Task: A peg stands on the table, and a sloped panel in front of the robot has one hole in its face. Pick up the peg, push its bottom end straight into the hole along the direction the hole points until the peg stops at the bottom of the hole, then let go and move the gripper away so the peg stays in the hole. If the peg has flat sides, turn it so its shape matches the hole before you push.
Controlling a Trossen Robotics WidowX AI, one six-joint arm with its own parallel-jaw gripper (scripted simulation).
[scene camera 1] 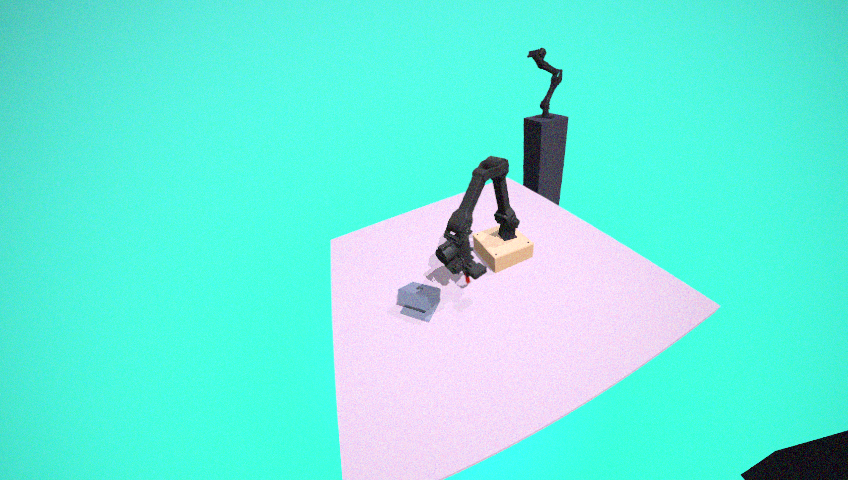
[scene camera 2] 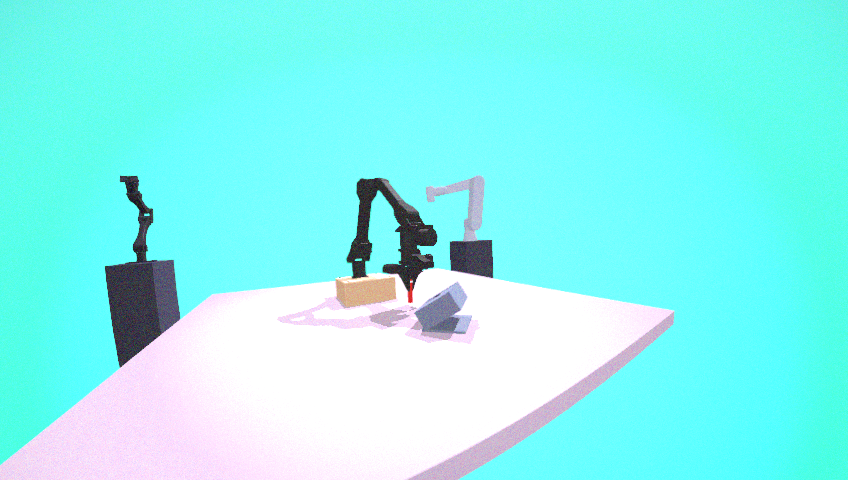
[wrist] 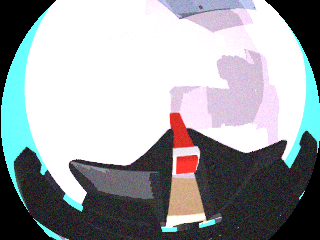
Scene:
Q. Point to a sloped panel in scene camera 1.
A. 409, 295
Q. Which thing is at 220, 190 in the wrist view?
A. My gripper.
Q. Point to a sloped panel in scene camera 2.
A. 434, 310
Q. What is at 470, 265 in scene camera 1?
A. My gripper.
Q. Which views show my gripper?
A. Scene camera 1, scene camera 2 and the wrist view: all of them.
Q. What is my gripper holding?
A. A red peg.

